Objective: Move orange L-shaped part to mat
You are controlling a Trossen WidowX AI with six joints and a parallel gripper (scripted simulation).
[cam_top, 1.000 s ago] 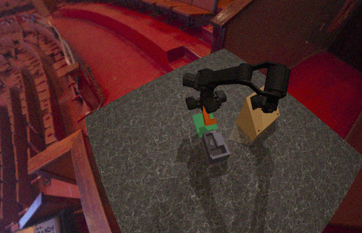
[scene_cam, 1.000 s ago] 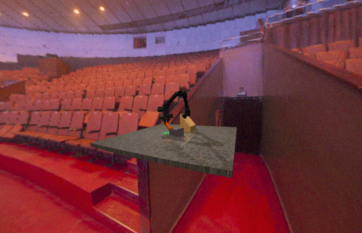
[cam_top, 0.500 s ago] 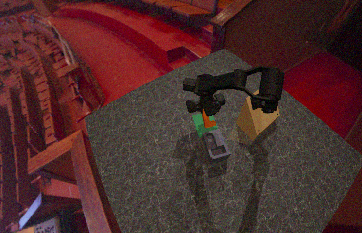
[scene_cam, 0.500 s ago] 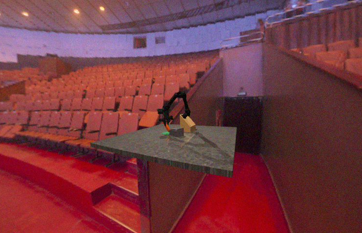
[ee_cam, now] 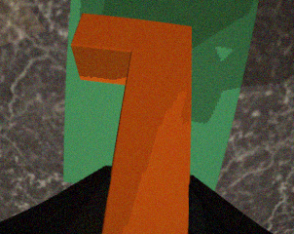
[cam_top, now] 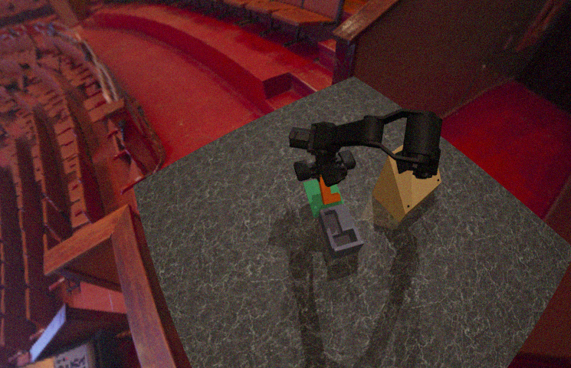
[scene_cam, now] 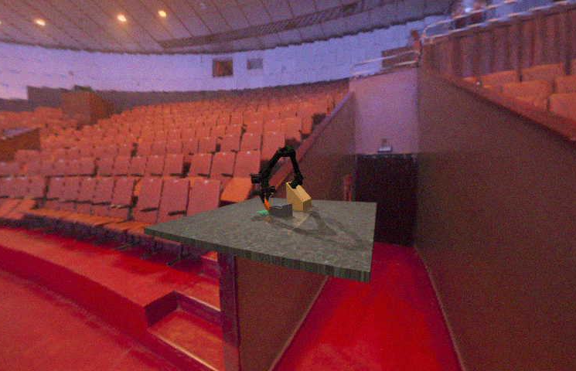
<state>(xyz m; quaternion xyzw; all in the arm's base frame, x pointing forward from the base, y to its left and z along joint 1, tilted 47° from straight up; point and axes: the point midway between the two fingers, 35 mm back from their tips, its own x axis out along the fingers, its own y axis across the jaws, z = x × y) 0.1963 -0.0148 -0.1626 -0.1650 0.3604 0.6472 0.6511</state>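
The orange L-shaped part lies 1 cm behind my gripper tip, 3 cm to the left of it and 3 cm below it. Also, from my gripper tip: green mat: 2 cm to the left, 9 cm below.
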